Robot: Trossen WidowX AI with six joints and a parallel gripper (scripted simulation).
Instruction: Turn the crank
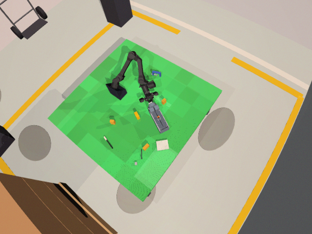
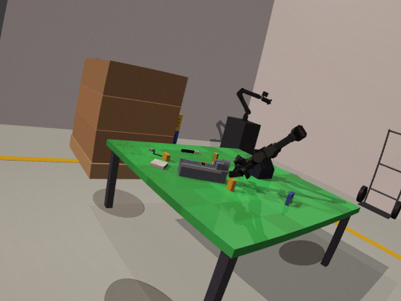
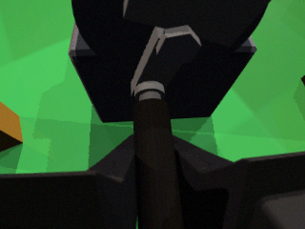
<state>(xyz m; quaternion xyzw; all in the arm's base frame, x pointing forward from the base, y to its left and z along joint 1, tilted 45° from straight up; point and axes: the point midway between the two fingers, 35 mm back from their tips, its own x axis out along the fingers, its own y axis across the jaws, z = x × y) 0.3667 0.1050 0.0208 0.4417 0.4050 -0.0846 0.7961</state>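
Now: gripper tip 2 cm past the dark handle, 1 cm to the right of it and 3 cm below it. The rest, counted from my gripper tip: blue bracket (18 cm behind, 33 cm to the left); then red pointer (14 cm ahead, 9 cm to the right, 5 cm above); then white pad (30 cm ahead, 27 cm to the right, 2 cm below).
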